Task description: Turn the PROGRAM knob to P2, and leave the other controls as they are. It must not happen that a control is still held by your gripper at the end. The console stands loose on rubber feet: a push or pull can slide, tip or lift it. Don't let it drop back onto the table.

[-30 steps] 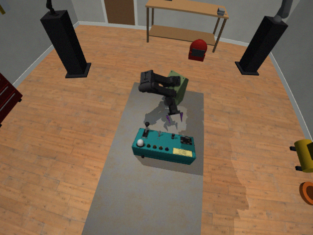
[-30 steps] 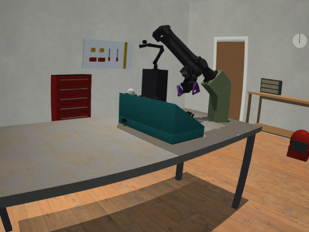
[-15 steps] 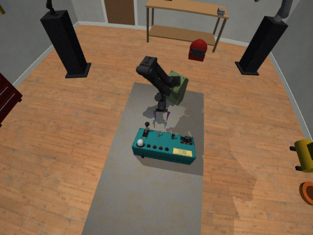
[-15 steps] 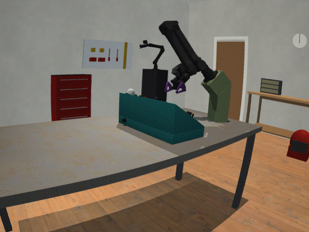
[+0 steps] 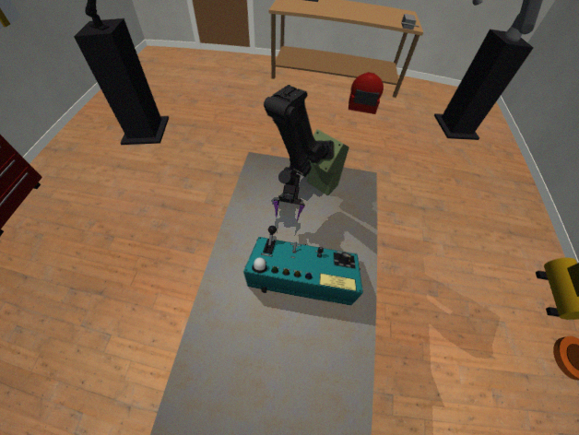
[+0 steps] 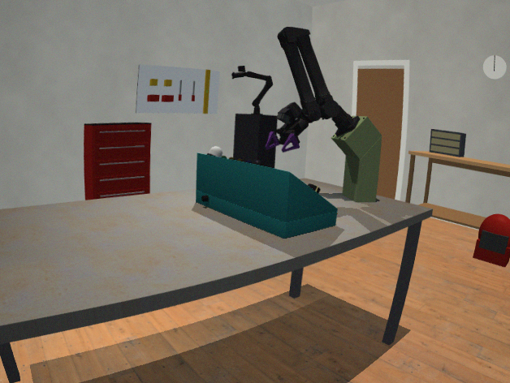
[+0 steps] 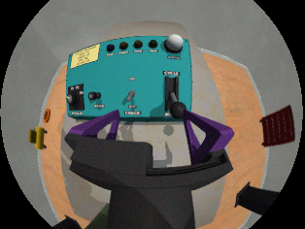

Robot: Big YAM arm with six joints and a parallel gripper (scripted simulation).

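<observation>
Right now the small black knob is 130 mm ahead of my hand, 150 mm to the left of it and 100 mm below it. Round my hand: toggle (100 mm ahead, 40 mm to the left, 110 mm below); black-ball lever (50 mm ahead, 80 mm to the right, 100 mm below); teal console (150 mm ahead, 90 mm to the left, 130 mm below).
</observation>
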